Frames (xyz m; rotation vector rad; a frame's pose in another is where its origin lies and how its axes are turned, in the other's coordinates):
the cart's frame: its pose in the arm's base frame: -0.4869 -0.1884 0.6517 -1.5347 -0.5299 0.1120
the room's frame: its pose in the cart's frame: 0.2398 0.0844 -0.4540 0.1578 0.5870 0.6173
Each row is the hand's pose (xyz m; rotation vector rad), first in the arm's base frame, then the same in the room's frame.
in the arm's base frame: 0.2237 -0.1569 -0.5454 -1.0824 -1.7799 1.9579
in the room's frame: 0.6722 1.0508 0.3106 -0.9503 -2.3889 0.0235
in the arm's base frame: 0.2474 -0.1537 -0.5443 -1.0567 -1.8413 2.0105
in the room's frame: 0.6931 1.0418 0.3180 -0.9990 -2.4477 0.0323
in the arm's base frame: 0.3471 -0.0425 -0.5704 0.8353 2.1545 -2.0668
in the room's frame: 0.7787 1.0451 0.4431 -1.1590 -2.7485 -0.0569
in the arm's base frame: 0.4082 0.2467 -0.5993 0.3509 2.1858 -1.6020
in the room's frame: 0.8050 1.0883 0.7358 1.1104 2.5504 0.2940
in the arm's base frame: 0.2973 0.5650 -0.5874 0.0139 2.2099 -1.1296
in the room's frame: 0.6542 1.1588 1.0292 0.9273 2.1487 0.5542
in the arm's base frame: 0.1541 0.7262 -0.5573 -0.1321 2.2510 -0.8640
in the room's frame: 0.4890 1.2031 1.1639 0.8056 1.9683 0.7250
